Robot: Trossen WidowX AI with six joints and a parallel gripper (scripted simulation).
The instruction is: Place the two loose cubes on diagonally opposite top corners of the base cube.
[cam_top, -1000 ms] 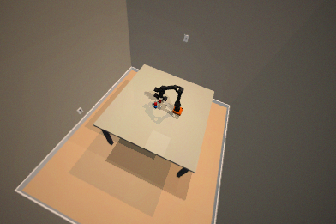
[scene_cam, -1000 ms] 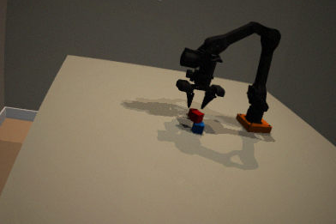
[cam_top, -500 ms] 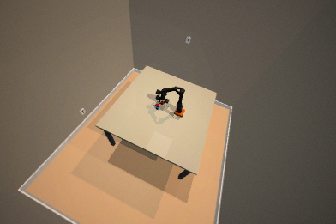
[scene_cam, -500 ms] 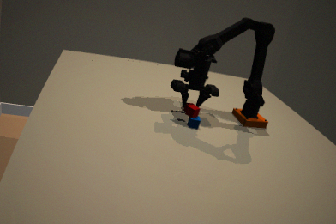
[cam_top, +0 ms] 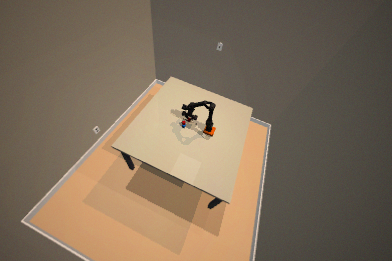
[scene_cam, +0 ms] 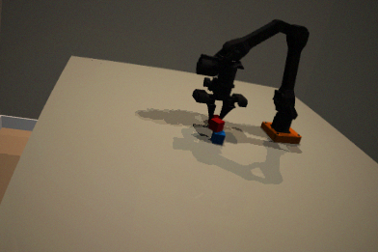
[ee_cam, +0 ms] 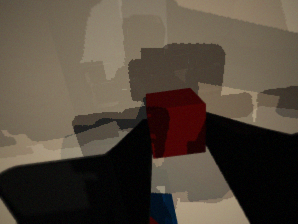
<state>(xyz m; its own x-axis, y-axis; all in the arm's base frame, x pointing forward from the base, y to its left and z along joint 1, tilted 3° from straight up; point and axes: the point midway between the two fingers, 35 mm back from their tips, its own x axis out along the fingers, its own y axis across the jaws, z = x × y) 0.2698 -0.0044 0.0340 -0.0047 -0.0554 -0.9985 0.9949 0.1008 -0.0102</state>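
Now: gripper tip 110 mm to the right of the blue cube, 10 mm short of it and 10 mm above it.
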